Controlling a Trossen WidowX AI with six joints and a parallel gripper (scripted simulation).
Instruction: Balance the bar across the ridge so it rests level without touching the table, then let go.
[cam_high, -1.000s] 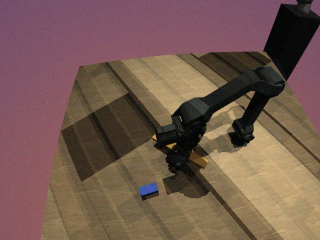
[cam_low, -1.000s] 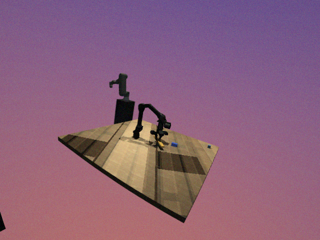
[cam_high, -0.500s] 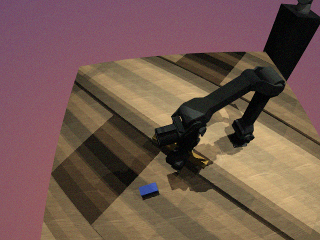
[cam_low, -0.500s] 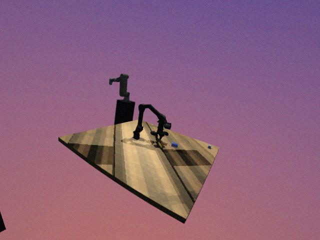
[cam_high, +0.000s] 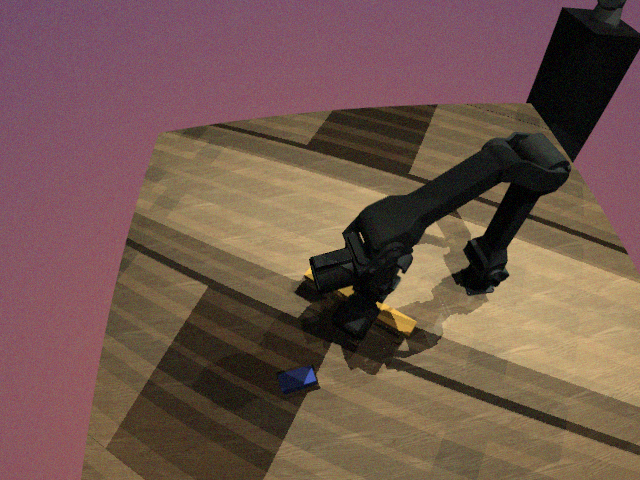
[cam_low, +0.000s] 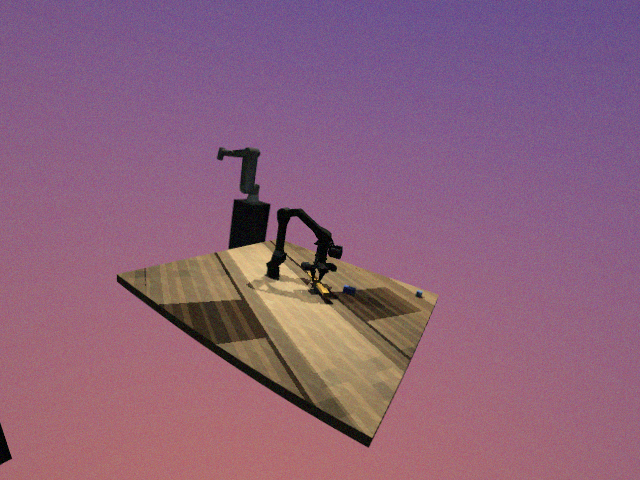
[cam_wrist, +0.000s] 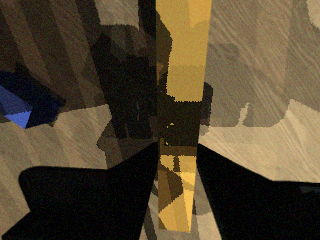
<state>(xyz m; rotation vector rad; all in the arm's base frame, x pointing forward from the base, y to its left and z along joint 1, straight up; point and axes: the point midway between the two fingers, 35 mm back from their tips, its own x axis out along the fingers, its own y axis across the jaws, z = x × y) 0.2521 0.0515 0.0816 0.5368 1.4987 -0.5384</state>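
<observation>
My gripper tip is now 2 cm to the left of the bar and 2 cm short of it. The rest, counted from my gripper tip: small blue cube 49 cm ahead, 45 cm to the left, 3 cm below; then blue oblong block 15 cm ahead, 12 cm to the left, 3 cm below.
</observation>
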